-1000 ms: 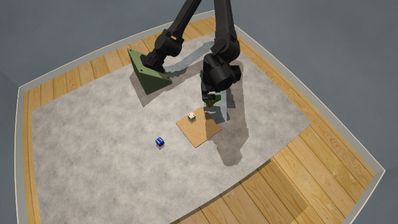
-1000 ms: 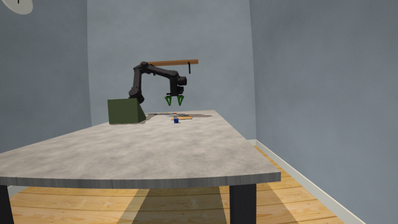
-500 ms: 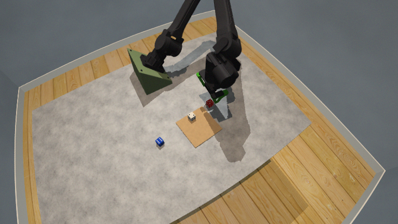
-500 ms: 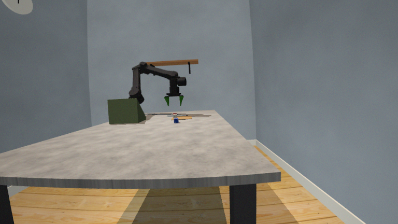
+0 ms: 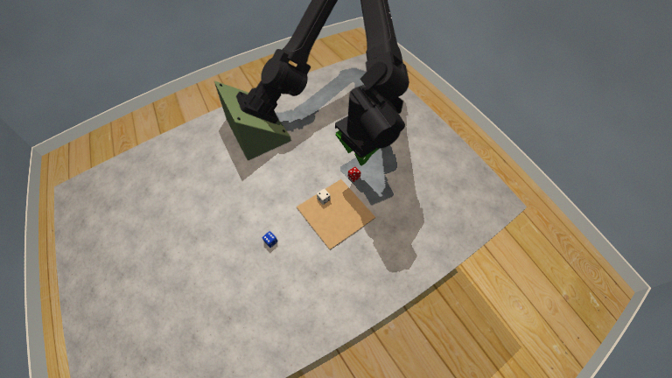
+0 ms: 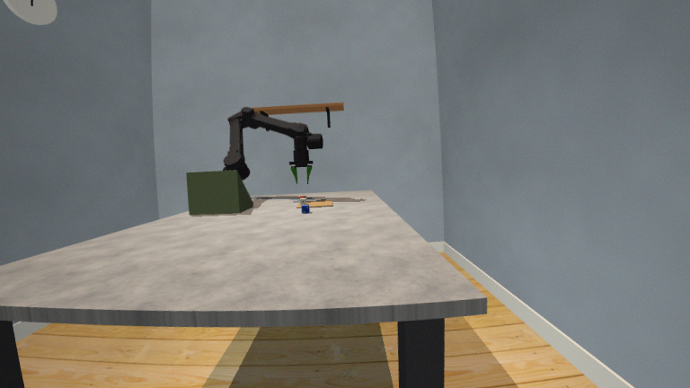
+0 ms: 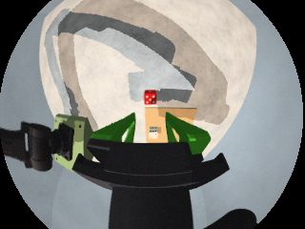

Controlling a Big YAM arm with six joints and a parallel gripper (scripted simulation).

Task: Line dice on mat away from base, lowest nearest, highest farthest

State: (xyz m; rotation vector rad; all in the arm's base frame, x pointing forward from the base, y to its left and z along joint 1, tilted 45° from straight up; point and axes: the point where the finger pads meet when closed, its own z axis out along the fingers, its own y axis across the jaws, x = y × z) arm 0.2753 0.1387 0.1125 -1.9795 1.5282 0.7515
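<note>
Right now my hand is 8 cm above the red die. The rest, counted from my hand: tan mat: 8 cm ahead, 9 cm to the right, 9 cm below; white die: 3 cm ahead, 10 cm to the right, 7 cm below; blue die: 8 cm ahead, 26 cm to the right, 8 cm below.
</note>
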